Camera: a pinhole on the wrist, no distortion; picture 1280 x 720 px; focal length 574.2 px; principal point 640.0 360.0 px. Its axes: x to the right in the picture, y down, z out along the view. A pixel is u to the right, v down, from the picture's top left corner.
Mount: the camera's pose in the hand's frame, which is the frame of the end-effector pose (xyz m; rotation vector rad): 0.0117 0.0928 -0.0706 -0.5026 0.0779 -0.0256
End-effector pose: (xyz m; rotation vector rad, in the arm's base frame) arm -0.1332 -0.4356 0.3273 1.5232 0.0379 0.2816
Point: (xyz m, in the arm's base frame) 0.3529 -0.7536 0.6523
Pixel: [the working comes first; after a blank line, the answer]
In the camera's frame: 0.4004 -0.1105 0.5383

1067 242
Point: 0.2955 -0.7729 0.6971
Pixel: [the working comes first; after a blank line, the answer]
In the camera's frame: 0.3449 -0.0692 0.5680

989 290
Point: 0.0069 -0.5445 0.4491
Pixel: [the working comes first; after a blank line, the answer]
In the camera's frame: 0.1048 -0.0988 0.1959

947 70
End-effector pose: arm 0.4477 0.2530 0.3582 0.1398 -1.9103 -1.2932
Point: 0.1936 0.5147 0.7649
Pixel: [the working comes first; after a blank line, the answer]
In the camera's frame: 0.2149 0.0679 0.4779

898 442
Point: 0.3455 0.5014 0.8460
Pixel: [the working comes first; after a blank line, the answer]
In the camera's frame: 0.1687 0.2236 0.4191

871 666
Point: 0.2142 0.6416 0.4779
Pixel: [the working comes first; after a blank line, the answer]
In the camera's frame: -0.0209 -0.1400 0.4843

615 194
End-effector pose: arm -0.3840 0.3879 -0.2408 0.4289 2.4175 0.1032
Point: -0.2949 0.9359 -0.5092
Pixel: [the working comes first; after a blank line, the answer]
In the camera's frame: 0.2292 0.1999 0.4878

910 595
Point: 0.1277 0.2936 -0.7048
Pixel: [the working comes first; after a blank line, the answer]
In the camera's frame: -0.1752 -0.4748 0.5909

outside the picture
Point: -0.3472 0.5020 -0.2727
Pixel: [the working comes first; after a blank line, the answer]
In the camera's frame: 0.0103 -0.0383 0.1106

693 161
